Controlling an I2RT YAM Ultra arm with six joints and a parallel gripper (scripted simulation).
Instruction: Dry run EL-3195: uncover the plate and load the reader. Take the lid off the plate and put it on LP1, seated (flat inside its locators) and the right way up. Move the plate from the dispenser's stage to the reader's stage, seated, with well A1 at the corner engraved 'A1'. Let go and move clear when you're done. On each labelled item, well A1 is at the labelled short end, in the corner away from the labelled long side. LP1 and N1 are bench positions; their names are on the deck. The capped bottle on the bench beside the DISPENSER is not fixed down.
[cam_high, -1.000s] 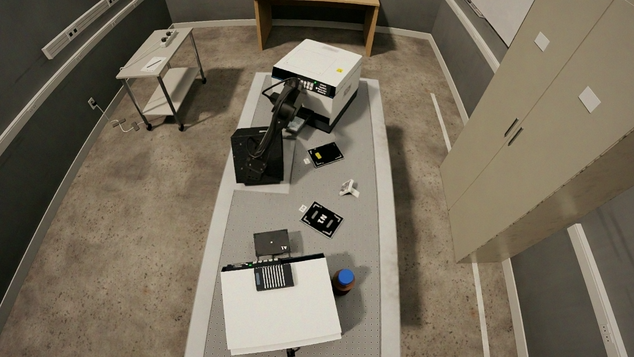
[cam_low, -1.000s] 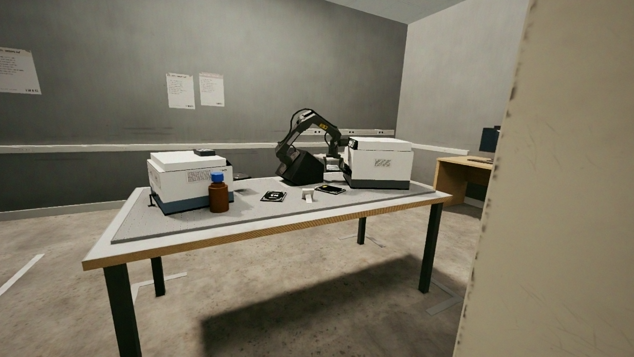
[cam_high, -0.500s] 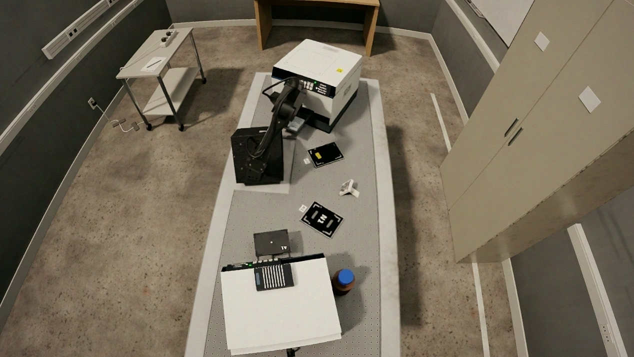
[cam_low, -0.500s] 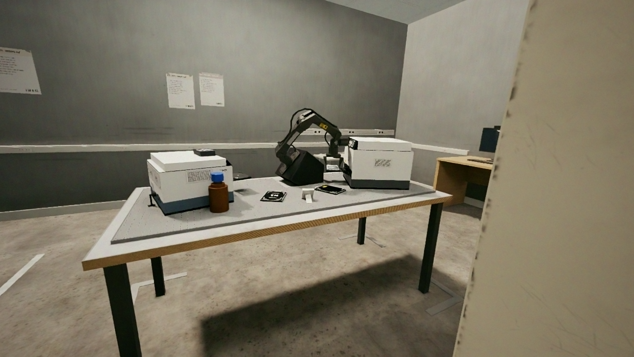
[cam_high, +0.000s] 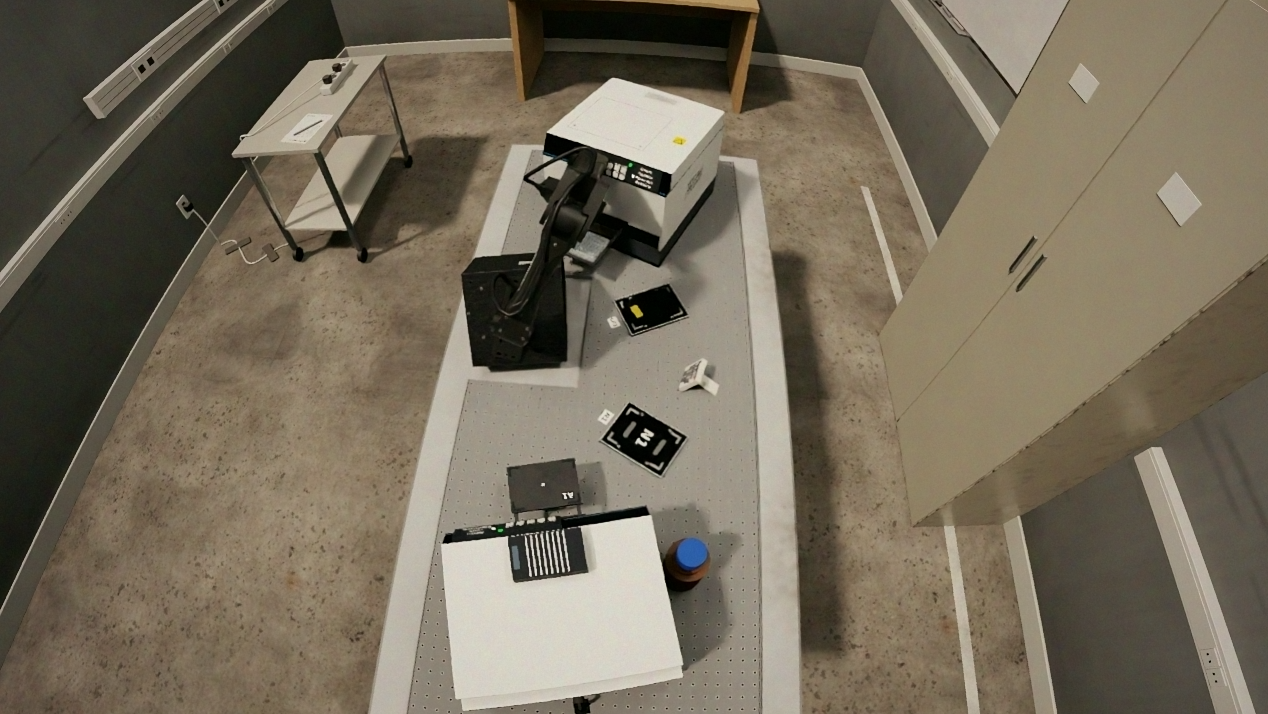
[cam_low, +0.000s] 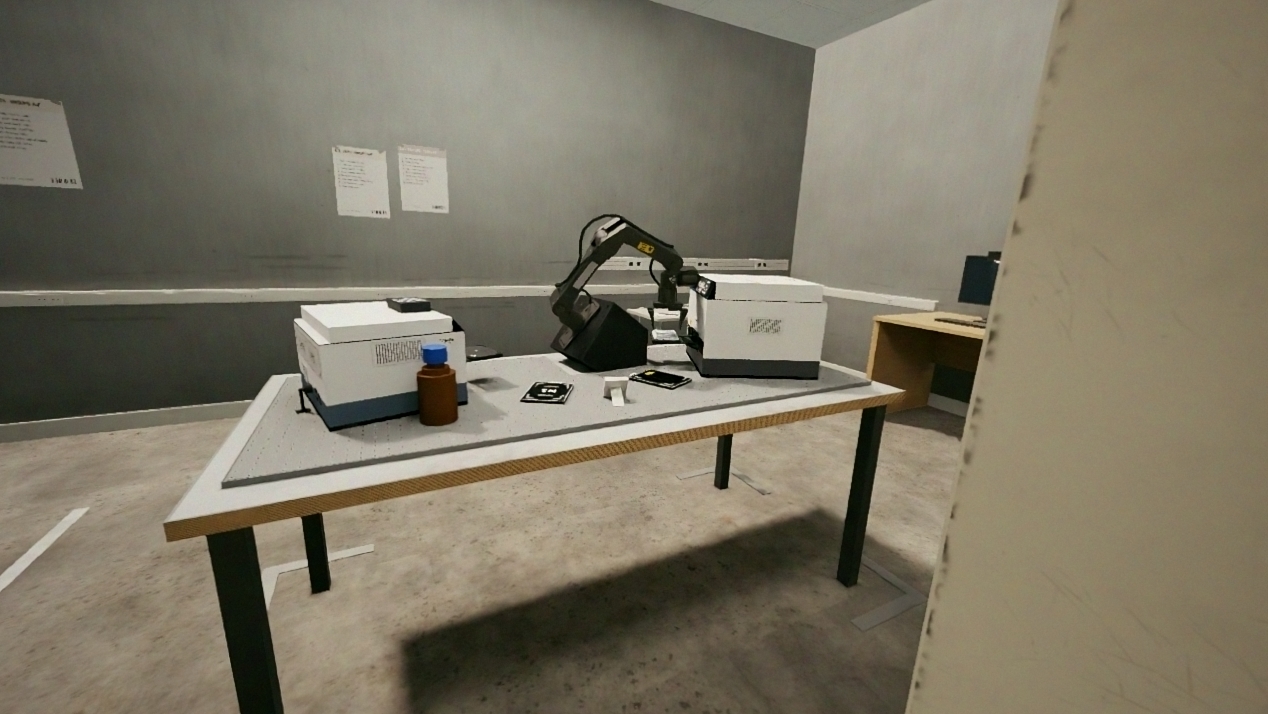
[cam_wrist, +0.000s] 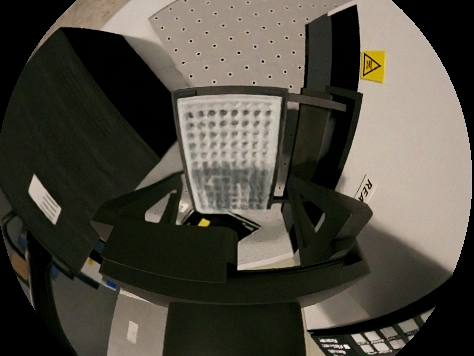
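Right now my hand is 3 cm above the well plate. From my hand the other things lie so: blue-capped bottle: 31 cm ahead, 79 cm to the right, 2 cm below; then black plate: 20 cm ahead, 12 cm to the right, 12 cm below.
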